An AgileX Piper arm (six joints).
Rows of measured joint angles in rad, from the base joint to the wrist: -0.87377 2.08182 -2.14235 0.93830 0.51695 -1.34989; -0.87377 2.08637 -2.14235 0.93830 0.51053 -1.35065; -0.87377 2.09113 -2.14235 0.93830 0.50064 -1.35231; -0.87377 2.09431 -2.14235 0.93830 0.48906 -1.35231; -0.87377 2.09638 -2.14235 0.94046 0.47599 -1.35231; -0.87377 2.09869 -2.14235 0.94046 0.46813 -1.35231; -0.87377 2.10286 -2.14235 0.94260 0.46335 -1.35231; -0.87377 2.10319 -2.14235 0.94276 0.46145 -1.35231; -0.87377 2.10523 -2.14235 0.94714 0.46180 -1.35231; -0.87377 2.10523 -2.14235 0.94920 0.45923 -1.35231; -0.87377 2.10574 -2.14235 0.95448 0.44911 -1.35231; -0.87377 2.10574 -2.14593 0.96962 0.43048 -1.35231; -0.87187 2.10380 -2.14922 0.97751 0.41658 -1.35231; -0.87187 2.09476 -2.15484 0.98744 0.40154 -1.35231; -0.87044 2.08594 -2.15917 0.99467 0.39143 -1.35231; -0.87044 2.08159 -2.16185 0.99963 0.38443 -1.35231; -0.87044 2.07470 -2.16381 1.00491 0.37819 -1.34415; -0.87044 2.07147 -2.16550 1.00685 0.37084 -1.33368; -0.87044 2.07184 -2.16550 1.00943 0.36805 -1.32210; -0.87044 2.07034 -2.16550 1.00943 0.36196 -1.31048; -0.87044 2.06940 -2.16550 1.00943 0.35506 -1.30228; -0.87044 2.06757 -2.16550 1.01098 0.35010 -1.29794; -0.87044 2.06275 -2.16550 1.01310 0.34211 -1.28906
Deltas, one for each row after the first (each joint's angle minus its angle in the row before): 0.00000 0.00455 0.00000 0.00000 -0.00642 -0.00076; 0.00000 0.00476 0.00000 0.00000 -0.00989 -0.00166; 0.00000 0.00318 0.00000 0.00000 -0.01158 0.00000; 0.00000 0.00207 0.00000 0.00216 -0.01307 0.00000; 0.00000 0.00231 0.00000 0.00000 -0.00786 0.00000; 0.00000 0.00417 0.00000 0.00214 -0.00478 0.00000; 0.00000 0.00033 0.00000 0.00016 -0.00190 0.00000; 0.00000 0.00204 0.00000 0.00438 0.00035 0.00000; 0.00000 0.00000 0.00000 0.00206 -0.00257 0.00000; 0.00000 0.00051 0.00000 0.00528 -0.01012 0.00000; 0.00000 0.00000 -0.00358 0.01514 -0.01863 0.00000; 0.00190 -0.00194 -0.00329 0.00789 -0.01390 0.00000; 0.00000 -0.00904 -0.00562 0.00993 -0.01504 0.00000; 0.00143 -0.00882 -0.00433 0.00723 -0.01011 0.00000; 0.00000 -0.00435 -0.00268 0.00496 -0.00700 0.00000; 0.00000 -0.00689 -0.00196 0.00528 -0.00624 0.00816; 0.00000 -0.00323 -0.00169 0.00194 -0.00735 0.01047; 0.00000 0.00037 0.00000 0.00258 -0.00279 0.01158; 0.00000 -0.00150 0.00000 0.00000 -0.00609 0.01162; 0.00000 -0.00094 0.00000 0.00000 -0.00690 0.00820; 0.00000 -0.00183 0.00000 0.00155 -0.00496 0.00434; 0.00000 -0.00482 0.00000 0.00212 -0.00799 0.00888
